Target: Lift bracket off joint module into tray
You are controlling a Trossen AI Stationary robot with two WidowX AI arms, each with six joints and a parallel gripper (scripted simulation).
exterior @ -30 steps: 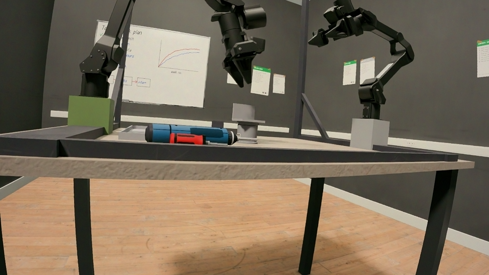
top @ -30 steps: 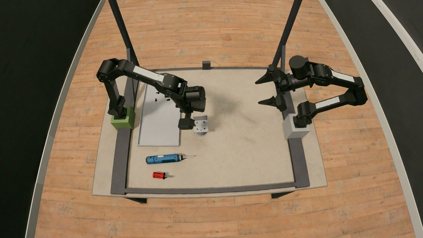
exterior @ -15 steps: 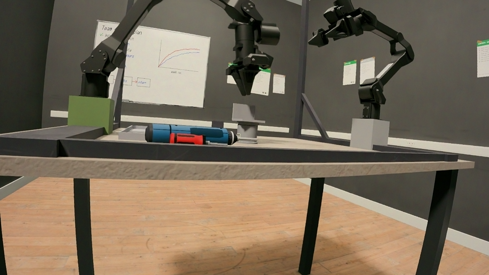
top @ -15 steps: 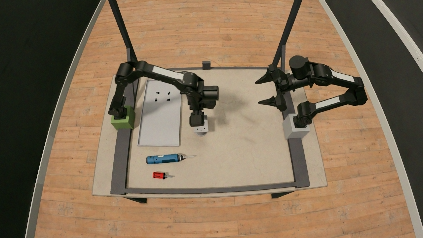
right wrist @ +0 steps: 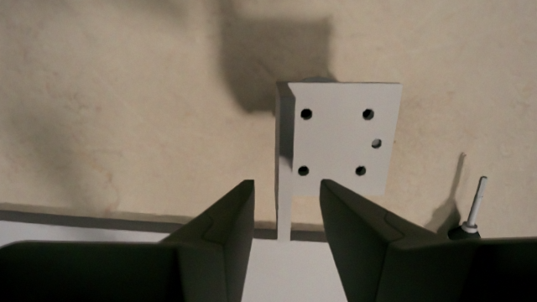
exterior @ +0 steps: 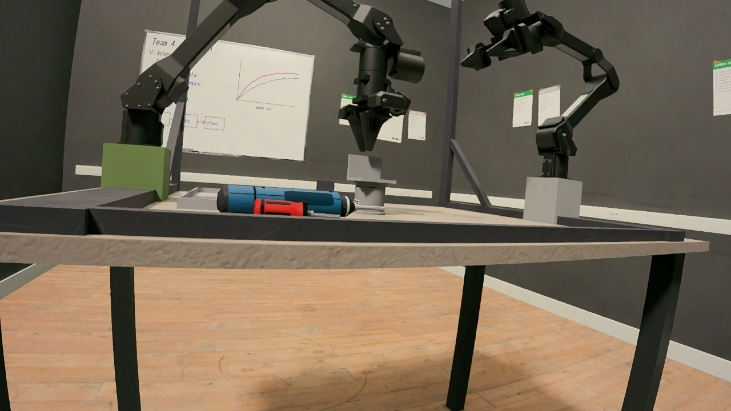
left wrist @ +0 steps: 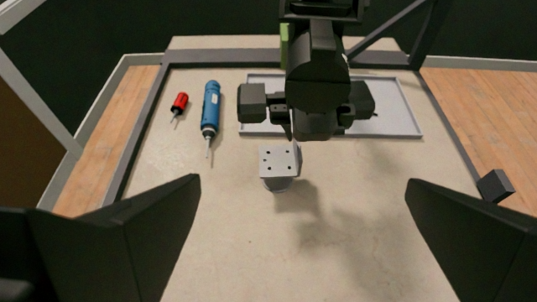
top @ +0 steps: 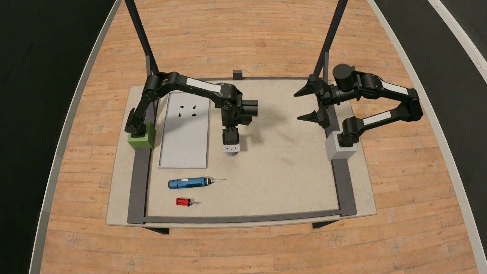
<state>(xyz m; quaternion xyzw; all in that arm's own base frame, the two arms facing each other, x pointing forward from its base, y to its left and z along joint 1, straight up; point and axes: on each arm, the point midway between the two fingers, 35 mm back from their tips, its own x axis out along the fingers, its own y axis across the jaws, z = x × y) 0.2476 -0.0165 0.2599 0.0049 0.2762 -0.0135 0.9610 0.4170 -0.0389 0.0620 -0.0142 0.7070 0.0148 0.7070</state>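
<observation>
The grey L-shaped bracket is 80 mm below my right hand and 30 mm ahead of it. From my right hand the other things lie so: grey round joint module (120 mm below, 30 mm ahead); grey tray (230 mm to the right, 150 mm below, 80 mm behind); small red screwdriver (290 mm ahead, 170 mm to the right, 140 mm below).
</observation>
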